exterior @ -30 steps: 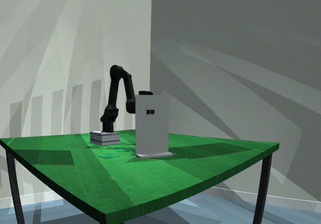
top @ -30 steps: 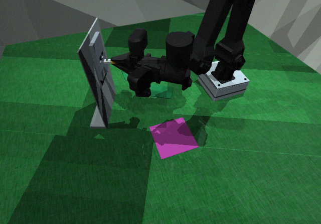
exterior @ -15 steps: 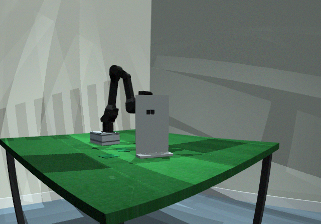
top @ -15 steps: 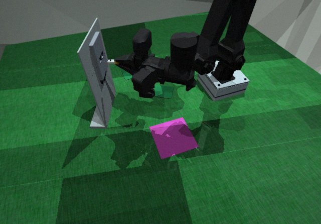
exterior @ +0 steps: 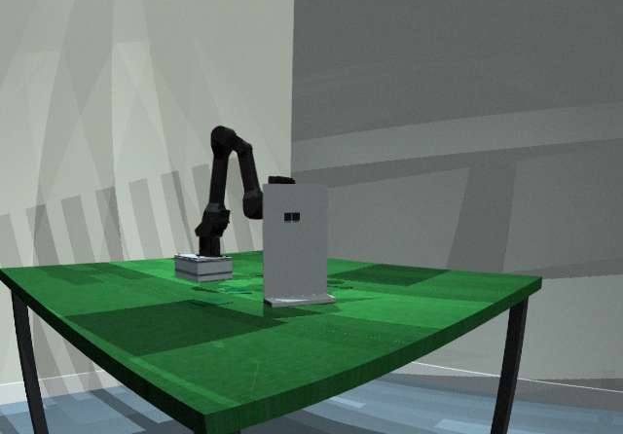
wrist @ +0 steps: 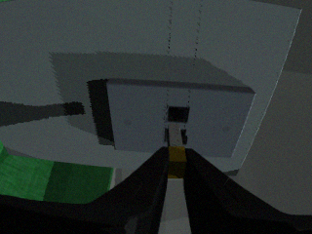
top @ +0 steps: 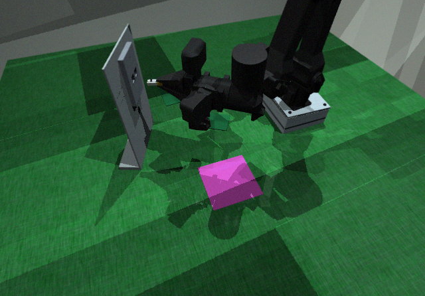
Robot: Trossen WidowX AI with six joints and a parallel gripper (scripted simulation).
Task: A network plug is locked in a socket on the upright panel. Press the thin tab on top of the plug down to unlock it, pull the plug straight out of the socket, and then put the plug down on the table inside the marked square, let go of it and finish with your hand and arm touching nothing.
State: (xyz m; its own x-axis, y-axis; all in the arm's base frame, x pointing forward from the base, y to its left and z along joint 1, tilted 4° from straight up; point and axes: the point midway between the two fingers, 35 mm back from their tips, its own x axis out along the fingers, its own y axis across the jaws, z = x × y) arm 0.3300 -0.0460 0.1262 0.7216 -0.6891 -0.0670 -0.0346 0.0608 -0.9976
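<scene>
Right now my gripper tip is 8 cm past the marked square, 17 cm to the right of it and 21 cm above it. Round my gripper tip: upright panel: 6 cm ahead, 4 cm to the right, 8 cm below.
</scene>
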